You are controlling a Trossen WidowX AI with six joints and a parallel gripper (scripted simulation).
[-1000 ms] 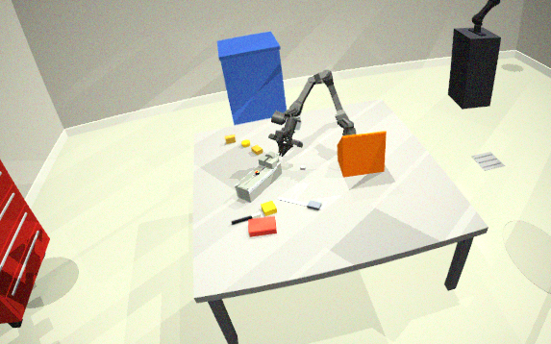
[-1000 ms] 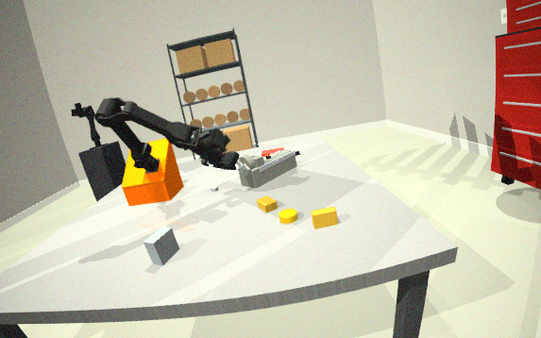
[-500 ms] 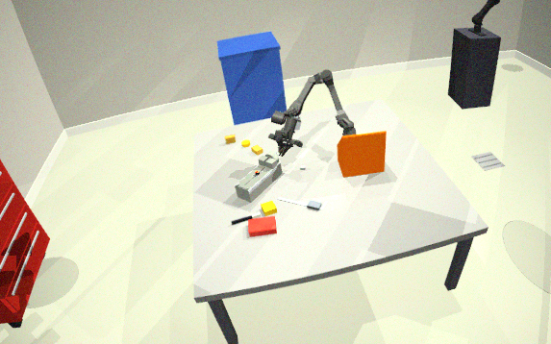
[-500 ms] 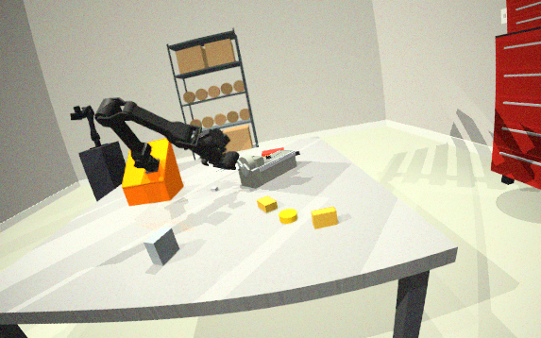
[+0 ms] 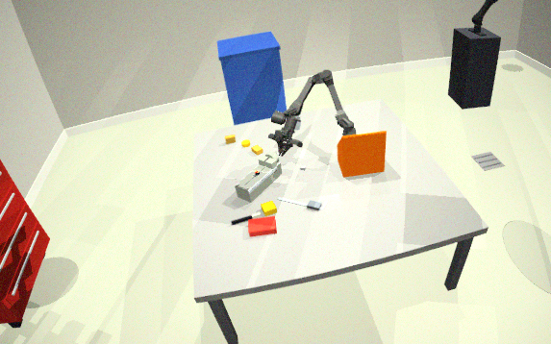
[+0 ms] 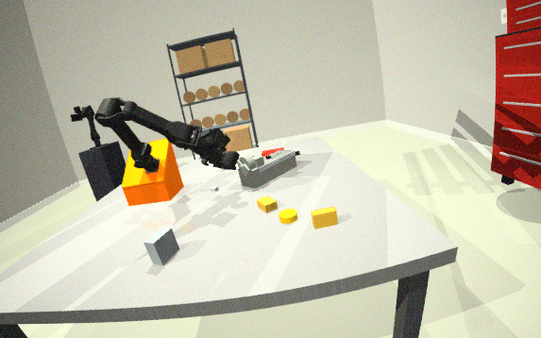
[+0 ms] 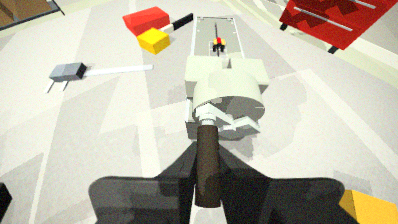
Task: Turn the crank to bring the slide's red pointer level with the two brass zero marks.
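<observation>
My gripper tip is 10 mm past the dark brown crank handle, 10 mm to the left of it and 20 mm below it. The rest, counted from my gripper tip: yellow block 90 mm ahead, 310 mm to the left, 70 mm below; then grey cube 130 mm behind, 420 mm to the right, 50 mm below; then red pointer 130 mm ahead, 120 mm to the left.
</observation>
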